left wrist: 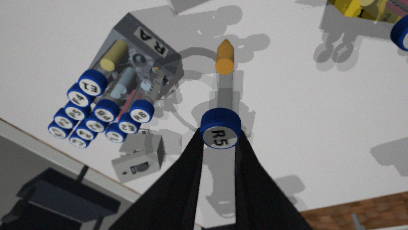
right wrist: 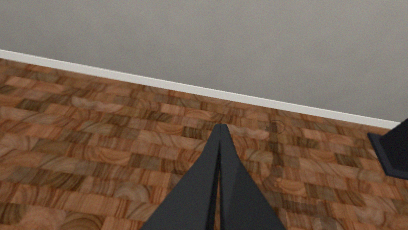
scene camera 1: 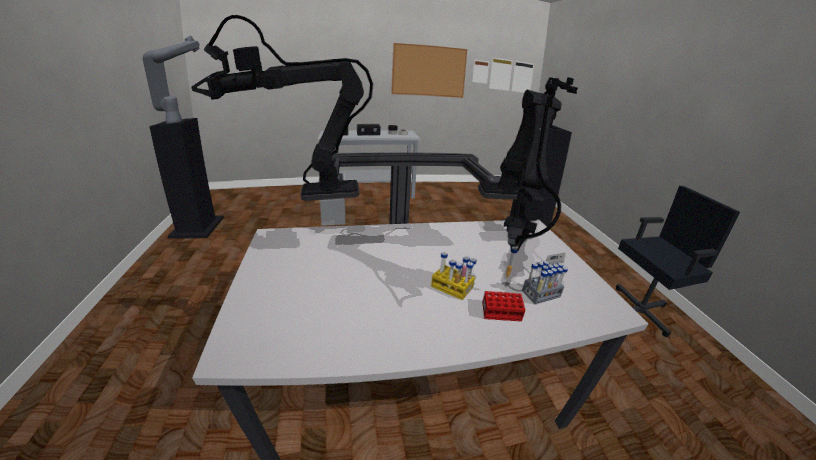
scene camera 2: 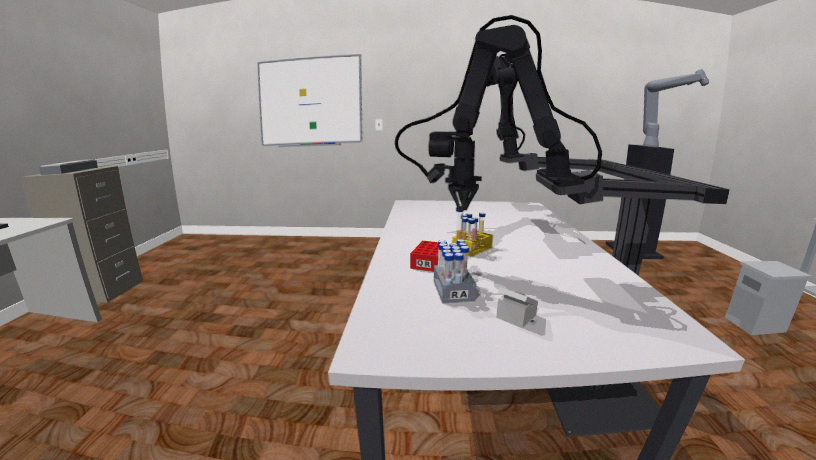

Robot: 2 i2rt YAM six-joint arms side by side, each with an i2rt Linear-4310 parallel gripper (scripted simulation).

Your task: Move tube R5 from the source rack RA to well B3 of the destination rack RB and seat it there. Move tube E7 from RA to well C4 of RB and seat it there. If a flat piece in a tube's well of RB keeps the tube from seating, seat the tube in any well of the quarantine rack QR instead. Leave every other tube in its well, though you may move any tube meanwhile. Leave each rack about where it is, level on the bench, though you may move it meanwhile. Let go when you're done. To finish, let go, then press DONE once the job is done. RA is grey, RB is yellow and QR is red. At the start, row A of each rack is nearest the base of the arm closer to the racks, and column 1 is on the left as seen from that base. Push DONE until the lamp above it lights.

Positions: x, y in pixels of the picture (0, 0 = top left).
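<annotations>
There's a red rack QR that you can see in scene camera 1 [495, 313], and it's there in scene camera 2 [424, 257] too. As for the wrist cameras, the red rack QR is out of frame in the left wrist view, and it's out of frame in the right wrist view as well.
</annotations>
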